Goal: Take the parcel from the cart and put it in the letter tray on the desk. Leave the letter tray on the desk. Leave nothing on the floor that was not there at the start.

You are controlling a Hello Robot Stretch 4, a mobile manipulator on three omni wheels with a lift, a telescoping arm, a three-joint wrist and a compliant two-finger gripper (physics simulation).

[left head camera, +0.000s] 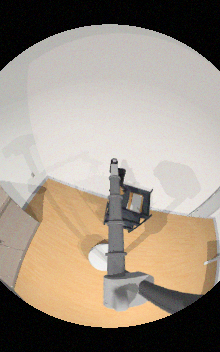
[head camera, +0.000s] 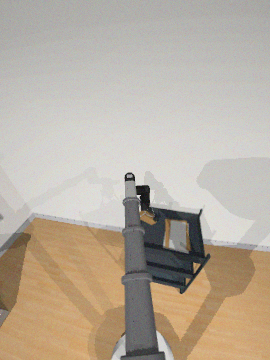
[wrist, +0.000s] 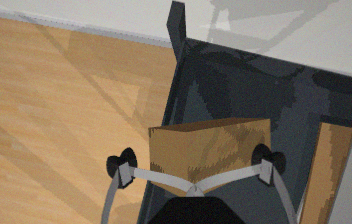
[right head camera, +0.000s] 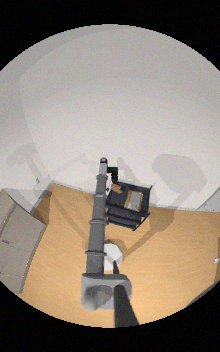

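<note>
A parcel and a dark cart in the pictures. The gripper there too.
</note>
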